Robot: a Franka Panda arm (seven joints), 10 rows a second.
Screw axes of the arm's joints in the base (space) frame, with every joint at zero. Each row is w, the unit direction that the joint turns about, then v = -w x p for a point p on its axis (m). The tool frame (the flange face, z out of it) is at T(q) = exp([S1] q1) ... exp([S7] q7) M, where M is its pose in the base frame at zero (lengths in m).
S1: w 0 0 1 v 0 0 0
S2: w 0 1 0 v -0.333 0 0
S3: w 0 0 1 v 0 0 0
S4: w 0 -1 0 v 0.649 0 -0.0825
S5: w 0 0 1 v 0 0 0
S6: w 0 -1 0 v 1.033 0 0
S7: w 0 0 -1 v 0 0.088 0
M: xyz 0.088 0 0.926 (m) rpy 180 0 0 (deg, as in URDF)
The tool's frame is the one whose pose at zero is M.
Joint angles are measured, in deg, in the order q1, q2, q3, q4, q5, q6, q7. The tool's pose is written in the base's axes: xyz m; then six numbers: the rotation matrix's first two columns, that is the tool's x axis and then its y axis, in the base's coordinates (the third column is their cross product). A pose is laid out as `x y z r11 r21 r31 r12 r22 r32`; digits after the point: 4 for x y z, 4 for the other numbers.
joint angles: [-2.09 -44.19 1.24 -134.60 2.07 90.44 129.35]
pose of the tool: 0.3117 0.0012 0.5898 -0.6503 -0.7595 -0.0165 -0.7597 0.6502 0.0130
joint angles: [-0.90 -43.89 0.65 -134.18 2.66 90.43 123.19]
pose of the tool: 0.3131 0.0046 0.5918 -0.5539 -0.8319 -0.0336 -0.8326 0.5536 0.0191
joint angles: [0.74 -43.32 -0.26 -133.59 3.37 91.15 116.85]
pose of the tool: 0.3172 0.0084 0.5948 -0.4433 -0.8942 -0.0621 -0.8963 0.4433 0.0143
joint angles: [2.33 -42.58 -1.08 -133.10 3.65 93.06 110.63]
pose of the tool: 0.3241 0.0118 0.5978 -0.3275 -0.9409 -0.0870 -0.9439 0.3298 -0.0143
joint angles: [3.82 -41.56 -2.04 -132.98 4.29 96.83 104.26]
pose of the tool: 0.3355 0.0143 0.5992 -0.2084 -0.9709 -0.1183 -0.9739 0.2171 -0.0663
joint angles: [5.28 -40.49 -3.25 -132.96 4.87 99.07 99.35]
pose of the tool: 0.3444 0.0150 0.5968 -0.1171 -0.9835 -0.1382 -0.9872 0.1304 -0.0918
